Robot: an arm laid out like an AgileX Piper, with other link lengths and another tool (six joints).
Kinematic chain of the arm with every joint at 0, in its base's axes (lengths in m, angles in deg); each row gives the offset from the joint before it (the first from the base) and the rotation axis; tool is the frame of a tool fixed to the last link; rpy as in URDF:
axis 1: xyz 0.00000 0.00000 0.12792 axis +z
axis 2: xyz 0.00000 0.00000 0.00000 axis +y
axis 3: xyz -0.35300 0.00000 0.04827 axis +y
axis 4: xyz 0.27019 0.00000 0.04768 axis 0.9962 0 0.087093
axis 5: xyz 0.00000 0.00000 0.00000 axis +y
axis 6: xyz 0.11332 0.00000 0.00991 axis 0.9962 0 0.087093
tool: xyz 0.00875 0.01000 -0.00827 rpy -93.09 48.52 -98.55
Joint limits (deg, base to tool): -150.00..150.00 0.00..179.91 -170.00..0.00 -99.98..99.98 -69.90..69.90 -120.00..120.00
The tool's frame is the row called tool.
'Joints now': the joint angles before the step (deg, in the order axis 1, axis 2, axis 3, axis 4, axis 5, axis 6). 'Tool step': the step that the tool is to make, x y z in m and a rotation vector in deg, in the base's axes. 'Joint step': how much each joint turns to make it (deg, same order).
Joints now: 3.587 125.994 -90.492 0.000 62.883 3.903
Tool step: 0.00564 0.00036 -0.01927 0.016 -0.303 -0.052
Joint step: 0.000 2.213 0.001 0.000 -2.518 0.052
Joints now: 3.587 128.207 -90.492 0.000 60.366 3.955
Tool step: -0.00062 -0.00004 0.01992 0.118 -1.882 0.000
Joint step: 0.000 -2.237 -0.219 0.000 0.570 0.000
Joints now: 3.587 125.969 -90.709 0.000 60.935 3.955
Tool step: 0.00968 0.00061 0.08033 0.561 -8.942 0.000
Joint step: 0.000 -6.086 -6.281 0.000 3.407 0.000
